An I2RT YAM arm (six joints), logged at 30 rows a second.
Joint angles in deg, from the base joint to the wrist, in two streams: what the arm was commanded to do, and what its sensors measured. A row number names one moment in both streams.
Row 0, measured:
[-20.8, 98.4, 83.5, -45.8, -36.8, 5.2]
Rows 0 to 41, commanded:
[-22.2, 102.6, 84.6, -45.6, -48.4, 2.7]
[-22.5, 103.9, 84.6, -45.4, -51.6, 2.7]
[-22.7, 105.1, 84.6, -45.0, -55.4, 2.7]
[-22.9, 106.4, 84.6, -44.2, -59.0, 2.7]
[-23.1, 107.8, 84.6, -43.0, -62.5, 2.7]
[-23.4, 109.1, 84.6, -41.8, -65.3, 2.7]
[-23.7, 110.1, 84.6, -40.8, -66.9, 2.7]
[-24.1, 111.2, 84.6, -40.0, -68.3, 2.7]
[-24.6, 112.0, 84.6, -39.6, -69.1, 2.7]
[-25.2, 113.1, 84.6, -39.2, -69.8, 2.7]
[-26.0, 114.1, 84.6, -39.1, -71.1, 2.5]
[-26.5, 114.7, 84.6, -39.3, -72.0, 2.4]
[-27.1, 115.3, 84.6, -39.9, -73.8, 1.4]
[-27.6, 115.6, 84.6, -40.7, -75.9, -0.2]
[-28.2, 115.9, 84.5, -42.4, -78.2, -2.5]
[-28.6, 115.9, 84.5, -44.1, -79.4, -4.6]
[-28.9, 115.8, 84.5, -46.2, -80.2, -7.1]
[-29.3, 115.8, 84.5, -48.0, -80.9, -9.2]
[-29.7, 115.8, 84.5, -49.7, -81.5, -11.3]
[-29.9, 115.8, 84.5, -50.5, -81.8, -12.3]
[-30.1, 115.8, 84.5, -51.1, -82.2, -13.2]
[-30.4, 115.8, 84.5, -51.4, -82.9, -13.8]
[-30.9, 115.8, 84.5, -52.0, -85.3, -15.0]
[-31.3, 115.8, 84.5, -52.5, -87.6, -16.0]
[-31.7, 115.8, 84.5, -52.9, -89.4, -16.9]
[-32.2, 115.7, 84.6, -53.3, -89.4, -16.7]
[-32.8, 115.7, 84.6, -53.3, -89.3, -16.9]
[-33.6, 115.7, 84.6, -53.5, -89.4, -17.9]
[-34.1, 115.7, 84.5, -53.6, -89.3, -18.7]
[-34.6, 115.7, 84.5, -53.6, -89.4, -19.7]
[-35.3, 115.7, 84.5, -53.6, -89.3, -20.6]
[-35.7, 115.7, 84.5, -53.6, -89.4, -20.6]
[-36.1, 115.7, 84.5, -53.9, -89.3, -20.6]
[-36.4, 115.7, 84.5, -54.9, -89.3, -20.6]
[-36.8, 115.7, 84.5, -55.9, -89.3, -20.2]
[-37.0, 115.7, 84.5, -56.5, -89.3, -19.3]
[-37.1, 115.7, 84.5, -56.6, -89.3, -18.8]
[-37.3, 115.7, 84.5, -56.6, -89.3, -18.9]
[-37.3, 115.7, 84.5, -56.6, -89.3, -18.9]
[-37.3, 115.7, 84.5, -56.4, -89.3, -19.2]
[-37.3, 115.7, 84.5, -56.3, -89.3, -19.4]
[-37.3, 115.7, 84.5, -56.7, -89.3, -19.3]
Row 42, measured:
[-36.9, 115.7, 83.6, -56.3, -86.6, -17.8]
